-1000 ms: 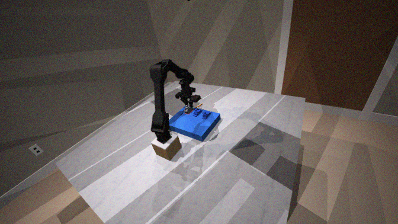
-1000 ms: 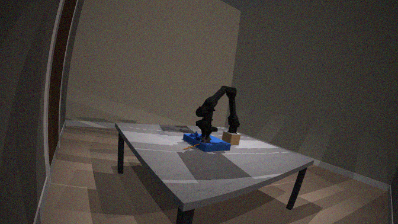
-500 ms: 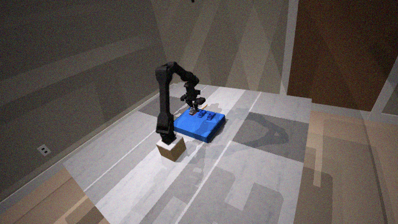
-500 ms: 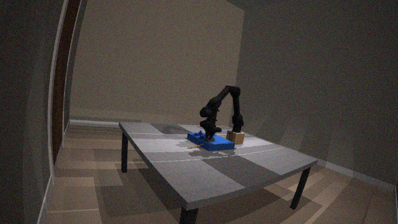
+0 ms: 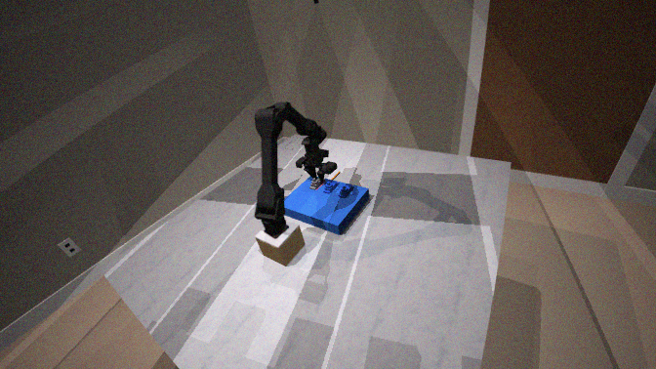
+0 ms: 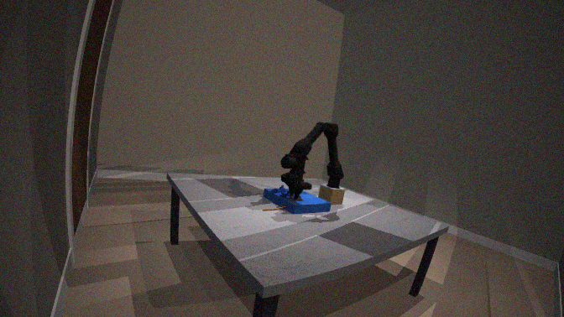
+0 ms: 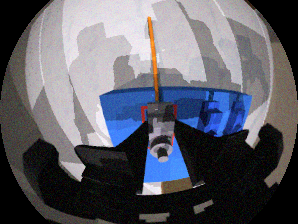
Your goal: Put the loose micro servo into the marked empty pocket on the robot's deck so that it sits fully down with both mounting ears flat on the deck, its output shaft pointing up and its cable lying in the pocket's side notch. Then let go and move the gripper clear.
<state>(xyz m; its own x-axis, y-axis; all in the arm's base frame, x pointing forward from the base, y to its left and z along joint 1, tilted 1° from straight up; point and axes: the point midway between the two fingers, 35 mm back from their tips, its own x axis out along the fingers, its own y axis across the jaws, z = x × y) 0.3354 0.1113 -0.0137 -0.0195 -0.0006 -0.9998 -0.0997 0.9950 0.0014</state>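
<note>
The blue deck lies 110 mm behind my gripper tip, 90 mm to the right of it and 30 mm below it.
</note>
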